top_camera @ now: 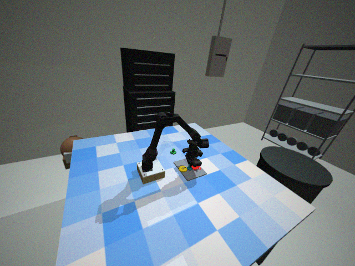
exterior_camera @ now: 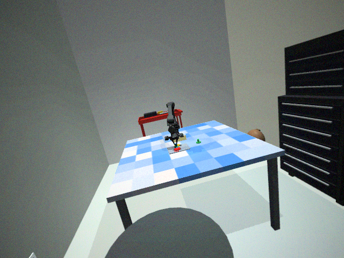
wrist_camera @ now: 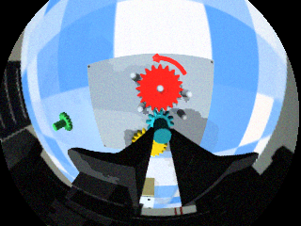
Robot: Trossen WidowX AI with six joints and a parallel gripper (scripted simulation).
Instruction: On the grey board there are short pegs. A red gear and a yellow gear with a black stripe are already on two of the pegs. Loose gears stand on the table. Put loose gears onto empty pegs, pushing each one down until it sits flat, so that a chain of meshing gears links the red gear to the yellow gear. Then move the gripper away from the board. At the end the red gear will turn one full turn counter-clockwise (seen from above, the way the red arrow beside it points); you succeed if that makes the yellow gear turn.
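Now: the teal gear 10 mm below my gripper tip. Round my gripper tip: yellow gear: 50 mm behind, 10 mm to the left, 30 mm below; red gear: 50 mm ahead, 10 mm to the left, 30 mm below; red arrow: 90 mm ahead, 30 mm below.
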